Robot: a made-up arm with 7 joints.
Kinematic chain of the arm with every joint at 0, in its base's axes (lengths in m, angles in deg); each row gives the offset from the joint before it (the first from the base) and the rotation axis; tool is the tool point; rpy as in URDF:
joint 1: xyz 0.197 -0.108 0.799 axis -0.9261 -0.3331 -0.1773
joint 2: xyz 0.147 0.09 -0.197 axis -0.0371 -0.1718 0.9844
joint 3: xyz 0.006 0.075 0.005 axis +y
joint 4: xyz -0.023 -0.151 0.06 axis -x
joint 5: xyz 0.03 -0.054 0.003 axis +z
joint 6: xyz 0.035 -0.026 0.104 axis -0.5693 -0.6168 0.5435
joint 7: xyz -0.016 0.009 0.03 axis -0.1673 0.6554 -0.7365
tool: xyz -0.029 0.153 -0.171 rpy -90 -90 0
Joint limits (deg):
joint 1: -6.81..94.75
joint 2: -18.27..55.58
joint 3: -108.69..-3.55
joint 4: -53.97..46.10
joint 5: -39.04..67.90
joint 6: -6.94..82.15
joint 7: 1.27..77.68
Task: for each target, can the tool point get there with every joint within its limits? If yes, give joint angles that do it. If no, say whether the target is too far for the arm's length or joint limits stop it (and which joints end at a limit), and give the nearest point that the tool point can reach.
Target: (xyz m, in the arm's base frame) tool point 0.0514 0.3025 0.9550
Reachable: no: joint limits stop it (at a limit: joint 1, joint 2, joint 4, joint 6, joint 7) | nearest point 0.2376 0.0115 0.6991 | short by 0.430 m
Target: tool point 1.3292 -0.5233 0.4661
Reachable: no: too far | nearest point 0.5881 -0.2464 0.6874 | short by 0.822 m
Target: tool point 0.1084 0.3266 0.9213
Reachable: no: joint limits stop it (at a limit: joint 1, joint 2, joint 4, joint 6, joint 7) | nearest point 0.2438 0.0165 0.6971 | short by 0.406 m
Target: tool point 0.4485 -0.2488 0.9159
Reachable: yes | joints 84.88 33.54 -48.23 36.83 31.69 53.62 7.55
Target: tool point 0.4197 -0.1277 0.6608
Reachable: yes | joints 27.05 17.58 -82.76 -27.93 -9.55 38.01 64.57
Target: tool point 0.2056 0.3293 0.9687
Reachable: no: joint limits stop it (at a limit: joint 1, joint 2, joint 3, joint 6, joint 7) | nearest point 0.3740 0.0467 0.7333 | short by 0.405 m
